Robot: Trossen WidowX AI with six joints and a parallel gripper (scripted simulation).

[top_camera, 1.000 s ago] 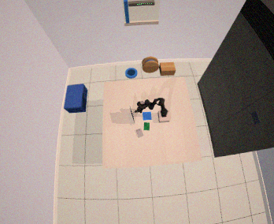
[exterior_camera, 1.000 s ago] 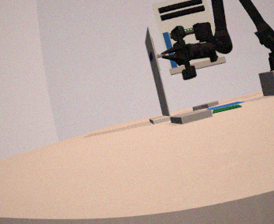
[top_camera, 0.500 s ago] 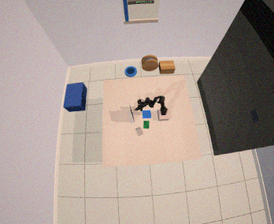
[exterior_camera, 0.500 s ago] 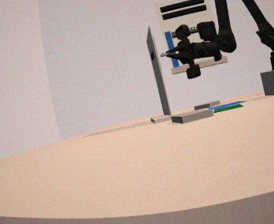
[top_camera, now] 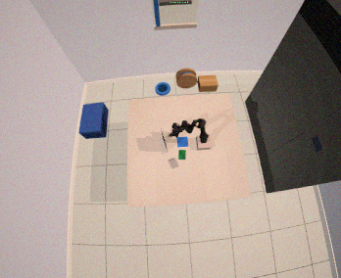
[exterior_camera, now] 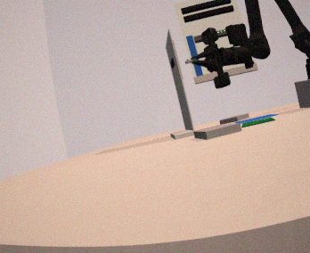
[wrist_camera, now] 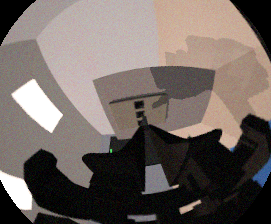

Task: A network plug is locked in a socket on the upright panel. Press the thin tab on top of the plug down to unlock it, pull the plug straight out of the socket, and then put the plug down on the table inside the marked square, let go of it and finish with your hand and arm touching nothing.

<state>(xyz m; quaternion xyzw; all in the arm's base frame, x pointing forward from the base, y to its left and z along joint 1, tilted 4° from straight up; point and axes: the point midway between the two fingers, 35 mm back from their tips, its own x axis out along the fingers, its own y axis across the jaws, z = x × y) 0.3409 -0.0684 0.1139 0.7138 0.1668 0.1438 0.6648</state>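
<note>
The blue square mark is 210 mm below my gripper tip, 150 mm behind it and 10 mm to the left of it. Round my gripper tip: upright grey panel 80 mm below, 60 mm ahead, 20 mm to the left; green patch 210 mm below, 150 mm to the left, 120 mm behind; network plug 10 mm ahead.
</note>
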